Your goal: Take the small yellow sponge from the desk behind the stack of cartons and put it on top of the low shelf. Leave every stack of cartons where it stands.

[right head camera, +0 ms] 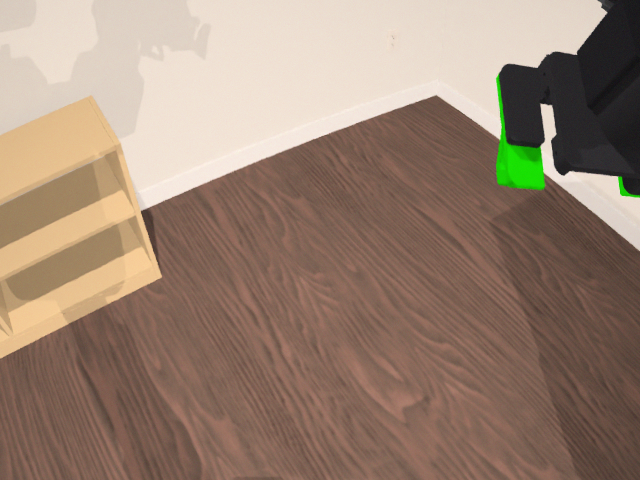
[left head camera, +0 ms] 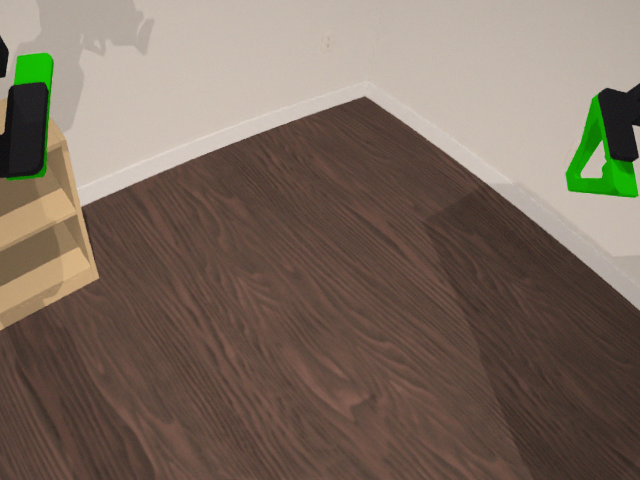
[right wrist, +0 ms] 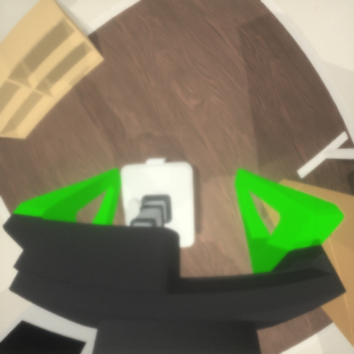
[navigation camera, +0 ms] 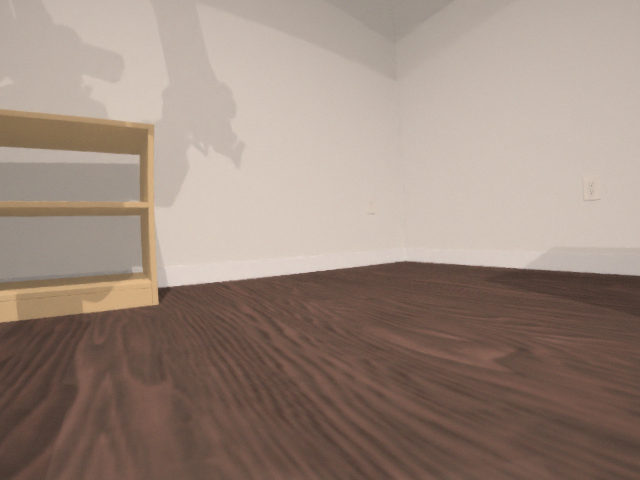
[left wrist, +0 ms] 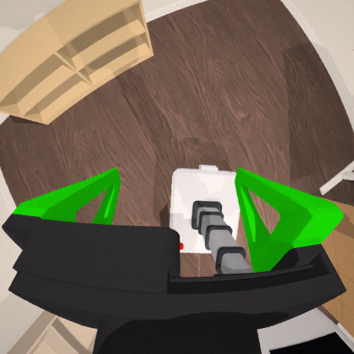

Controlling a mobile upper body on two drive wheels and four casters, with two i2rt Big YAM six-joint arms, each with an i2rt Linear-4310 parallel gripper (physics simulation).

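Places are measured from the left arm's base along level axes (x left, y ahead, z down), in millimetres.
Pixels of known places: right gripper, fingertip midpoint: (right head camera: 563, 180) (left head camera: 614, 188).
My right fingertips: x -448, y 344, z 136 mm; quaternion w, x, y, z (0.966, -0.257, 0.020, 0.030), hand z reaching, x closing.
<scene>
Behind a point stands the place of what it marks.
The low shelf (left head camera: 35, 227) {y 1258, x 422, z 1065 mm} is pale wood with open compartments. It stands against the wall at the left, also in the right head view (right head camera: 62, 207) {y 1364, x 582, z 1065 mm} and the navigation view (navigation camera: 71, 211) {y 1317, x 578, z 1084 mm}. Its top is bare where I can see it. The yellow sponge and the desk are not in any view. My left gripper (left head camera: 23, 118) is open and empty, raised in front of the shelf's upper corner. My right gripper (left head camera: 605, 150) is open and empty at the right edge, by the wall. The wrist views show both grippers' fingers wide apart over the floor, left (left wrist: 177, 172) and right (right wrist: 177, 172).
The room corner (left head camera: 367, 90) {y 2536, x -948, z 1369 mm} with white baseboard lies ahead. An edge of a brown carton (left wrist: 342, 267) shows at the right of the left wrist view, and of the right wrist view (right wrist: 337, 246). My white base (left wrist: 204, 211) is below the arms. A wall outlet (navigation camera: 590, 187) {y 1550, x -1558, z 1008 mm} is on the right wall.
</scene>
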